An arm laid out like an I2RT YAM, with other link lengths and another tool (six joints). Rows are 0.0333 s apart.
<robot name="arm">
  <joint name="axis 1" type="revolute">
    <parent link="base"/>
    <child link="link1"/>
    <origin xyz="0 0 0.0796" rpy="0 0 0"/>
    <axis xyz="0 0 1"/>
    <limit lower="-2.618" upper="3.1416"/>
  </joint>
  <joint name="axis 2" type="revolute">
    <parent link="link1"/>
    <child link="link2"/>
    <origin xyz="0.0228 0.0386 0.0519" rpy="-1.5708 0 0"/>
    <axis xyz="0 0 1"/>
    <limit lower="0" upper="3.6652"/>
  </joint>
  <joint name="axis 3" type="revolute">
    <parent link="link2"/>
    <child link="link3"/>
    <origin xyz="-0.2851 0 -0.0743" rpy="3.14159 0 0"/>
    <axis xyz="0 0 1"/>
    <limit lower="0" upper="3.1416"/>
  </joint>
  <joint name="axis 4" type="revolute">
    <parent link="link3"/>
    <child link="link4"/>
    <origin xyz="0.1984 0.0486 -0.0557" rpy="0 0 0"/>
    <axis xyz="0 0 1"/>
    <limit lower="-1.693" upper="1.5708"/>
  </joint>
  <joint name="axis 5" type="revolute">
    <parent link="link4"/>
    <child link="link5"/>
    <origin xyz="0.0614 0.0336 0.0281" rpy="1.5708 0 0"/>
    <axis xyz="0 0 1"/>
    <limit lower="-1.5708" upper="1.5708"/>
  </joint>
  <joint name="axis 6" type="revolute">
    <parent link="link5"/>
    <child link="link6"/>
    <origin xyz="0.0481 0 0.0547" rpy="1.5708 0 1.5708"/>
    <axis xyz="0 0 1"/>
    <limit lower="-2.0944" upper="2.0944"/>
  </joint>
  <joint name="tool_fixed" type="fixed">
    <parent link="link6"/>
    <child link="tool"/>
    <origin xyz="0.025 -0.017 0.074" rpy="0 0.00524 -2.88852"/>
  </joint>
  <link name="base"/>
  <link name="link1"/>
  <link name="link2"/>
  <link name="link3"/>
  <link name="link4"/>
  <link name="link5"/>
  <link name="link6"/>
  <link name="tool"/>
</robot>
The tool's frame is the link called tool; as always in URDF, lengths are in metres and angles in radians.
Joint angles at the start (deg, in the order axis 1, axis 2, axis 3, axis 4, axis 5, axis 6):
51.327, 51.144, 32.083, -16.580, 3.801, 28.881
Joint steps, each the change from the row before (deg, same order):
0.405, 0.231, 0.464, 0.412, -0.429, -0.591
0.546, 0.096, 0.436, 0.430, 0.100, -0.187
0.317, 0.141, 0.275, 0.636, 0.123, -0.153
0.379, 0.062, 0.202, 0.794, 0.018, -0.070
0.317, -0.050, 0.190, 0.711, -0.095, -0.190
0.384, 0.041, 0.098, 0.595, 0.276, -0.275
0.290, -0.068, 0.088, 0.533, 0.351, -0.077
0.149, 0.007, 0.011, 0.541, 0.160, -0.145
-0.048, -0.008, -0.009, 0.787, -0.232, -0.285
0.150, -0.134, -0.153, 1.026, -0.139, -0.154
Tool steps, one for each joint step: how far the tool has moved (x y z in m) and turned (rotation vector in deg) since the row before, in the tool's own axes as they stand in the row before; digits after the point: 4 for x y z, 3 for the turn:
0.0047, 0.0016, 0.0005, 0.042, 1.004, -0.784
0.0041, 0.0021, 0.0000, -0.339, 0.791, -0.452
0.0031, 0.0022, 0.0003, -0.478, 0.630, -0.284
0.0036, 0.0020, 0.0003, -0.494, 0.859, -0.220
0.0035, 0.0019, 0.0000, -0.464, 0.915, -0.301
0.0024, 0.0015, 0.0002, -0.455, 0.483, -0.435
0.0019, 0.0017, -0.0002, -0.586, 0.390, -0.180
0.0014, 0.0013, 0.0002, -0.429, 0.343, -0.181
0.0020, 0.0017, 0.0003, -0.458, 0.661, -0.207
0.0024, 0.0014, 0.0002, -0.578, 0.870, -0.158

